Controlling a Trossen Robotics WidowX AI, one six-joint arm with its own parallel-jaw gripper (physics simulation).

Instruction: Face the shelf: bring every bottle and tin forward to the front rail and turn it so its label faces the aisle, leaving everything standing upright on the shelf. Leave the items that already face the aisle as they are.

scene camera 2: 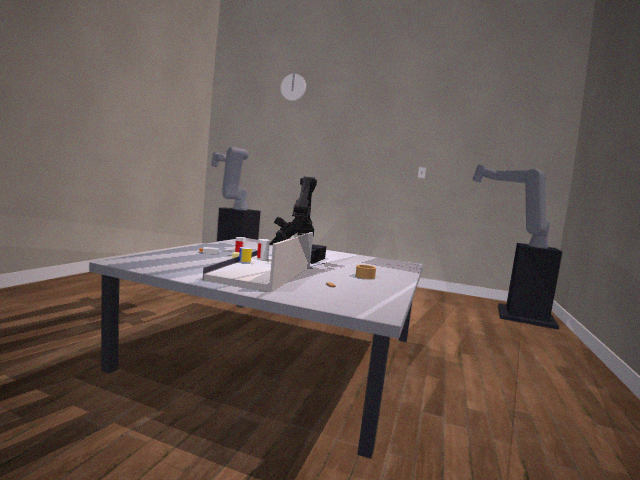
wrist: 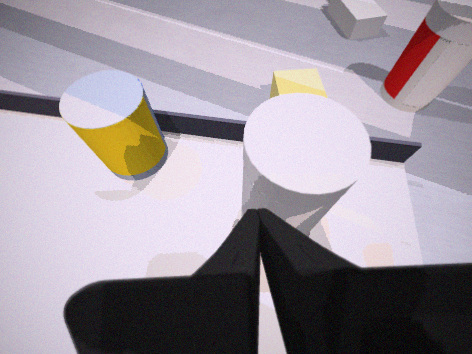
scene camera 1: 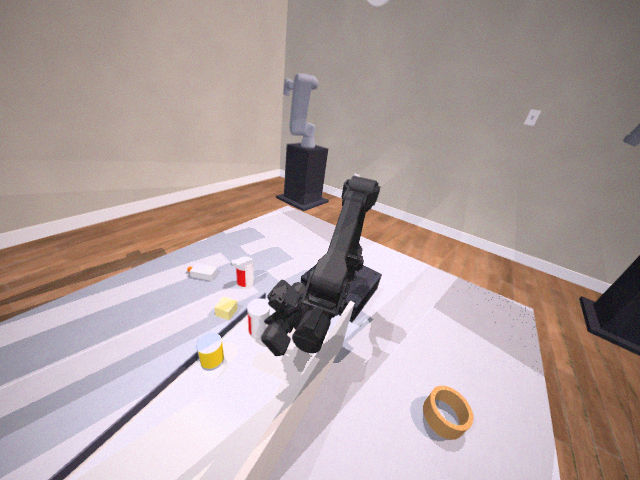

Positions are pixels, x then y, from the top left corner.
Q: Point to a yellow tin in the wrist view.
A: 109, 110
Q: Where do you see a yellow block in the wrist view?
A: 302, 80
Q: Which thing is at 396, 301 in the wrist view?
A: My gripper.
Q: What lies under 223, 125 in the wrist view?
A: A dark front rail.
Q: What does my gripper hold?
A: Nothing.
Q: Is my gripper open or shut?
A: Shut.
